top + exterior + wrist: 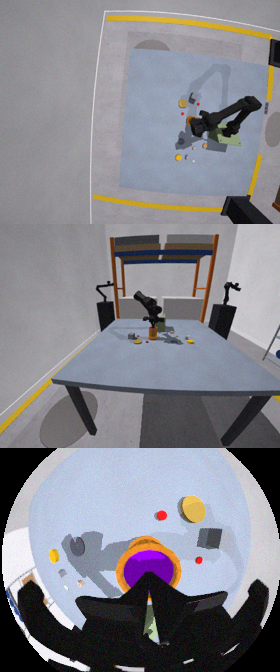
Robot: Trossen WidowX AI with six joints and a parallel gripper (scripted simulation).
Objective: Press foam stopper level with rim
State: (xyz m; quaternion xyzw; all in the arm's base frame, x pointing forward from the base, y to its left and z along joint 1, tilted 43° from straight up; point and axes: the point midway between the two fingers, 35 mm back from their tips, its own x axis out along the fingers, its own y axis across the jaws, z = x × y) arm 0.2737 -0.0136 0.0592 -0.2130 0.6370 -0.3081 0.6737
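Right now my hand is 50 mm above the purple foam stopper. Round my hand: grey disc 190 mm to the left, 140 mm below, 50 mm ahead; then grey cube 210 mm to the right, 110 mm below, 20 mm ahead; then small piece 200 mm to the left, 170 mm behind, 130 mm below.
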